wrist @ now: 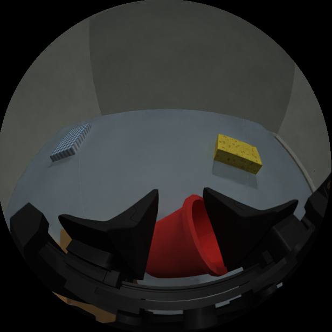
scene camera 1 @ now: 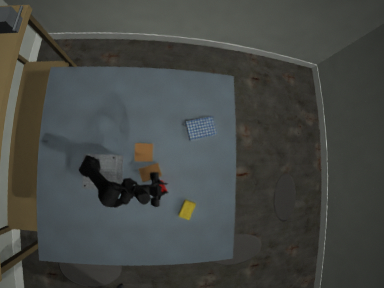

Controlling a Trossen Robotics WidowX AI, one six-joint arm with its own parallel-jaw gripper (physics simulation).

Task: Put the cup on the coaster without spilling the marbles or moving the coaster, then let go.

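Pixels of known places: gripper, fingertip midpoint: (scene camera 1: 167,187); arm's base, origin of the base link: (scene camera 1: 93,165).
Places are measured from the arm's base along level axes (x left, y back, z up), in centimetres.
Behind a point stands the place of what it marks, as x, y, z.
Note:
The red cup (scene camera 1: 163,187) {-15.2, -36.4, -7.3} (wrist: 172,245) is tipped well over between the fingers in the wrist view, its mouth turned toward the right finger. My gripper (scene camera 1: 162,189) {-15.9, -38.9, -8.7} (wrist: 181,192) is partly closed, with the left finger against the cup's body and the right finger at its rim. No marbles show; the inside is mostly hidden. Two orange-brown squares lie near each other: one (scene camera 1: 144,152) {5.8, -26.4, -13.3} farther from the gripper, and one (scene camera 1: 150,172) {-6.3, -29.5, -10.2} right beside it. I cannot tell which is the coaster. Brown parts (wrist: 100,312) show behind the left finger in the wrist view.
A yellow sponge (scene camera 1: 187,210) {-31.5, -49.6, -11.6} (wrist: 237,152) lies beyond the gripper to the right in the wrist view. A blue-and-white checked block (scene camera 1: 201,128) {18.4, -62.4, -12.1} (wrist: 71,143) lies far left there. A printed sheet (scene camera 1: 112,167) {-1.7, -10.3, -0.2} lies by the arm's base on the blue-grey table (scene camera 1: 100,240) {-47.6, 6.6, -14.5}.

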